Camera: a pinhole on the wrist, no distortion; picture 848 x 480 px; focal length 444.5 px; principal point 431.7 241.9 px. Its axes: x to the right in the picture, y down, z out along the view. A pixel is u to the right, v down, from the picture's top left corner.
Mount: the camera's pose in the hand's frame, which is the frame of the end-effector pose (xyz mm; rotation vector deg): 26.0 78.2 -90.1 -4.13 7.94 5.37
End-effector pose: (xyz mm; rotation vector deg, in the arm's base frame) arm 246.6 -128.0 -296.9 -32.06 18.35 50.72
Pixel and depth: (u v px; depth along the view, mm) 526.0 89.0 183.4
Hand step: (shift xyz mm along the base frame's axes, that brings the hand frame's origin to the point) 33.7 129.7 15.9
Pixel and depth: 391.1 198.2 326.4
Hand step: -20.6 201.7 150.1
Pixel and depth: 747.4 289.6 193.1
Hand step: 13.2 228.1 -65.8
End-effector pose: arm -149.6 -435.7 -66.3 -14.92 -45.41 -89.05
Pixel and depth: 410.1 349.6 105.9
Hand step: 95.9 -11.9 65.9
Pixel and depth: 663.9 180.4 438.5
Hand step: -74.2 -51.3 443.3
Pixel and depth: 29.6 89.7 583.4
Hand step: -212.6 659.3 145.0
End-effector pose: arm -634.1 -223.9 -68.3 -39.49 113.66 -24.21
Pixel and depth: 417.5 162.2 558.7
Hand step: 371.1 -47.2 -301.5
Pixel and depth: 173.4 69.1 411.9
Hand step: 389.9 28.5 -40.5
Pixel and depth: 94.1 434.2 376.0
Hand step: 285.5 325.2 -133.7
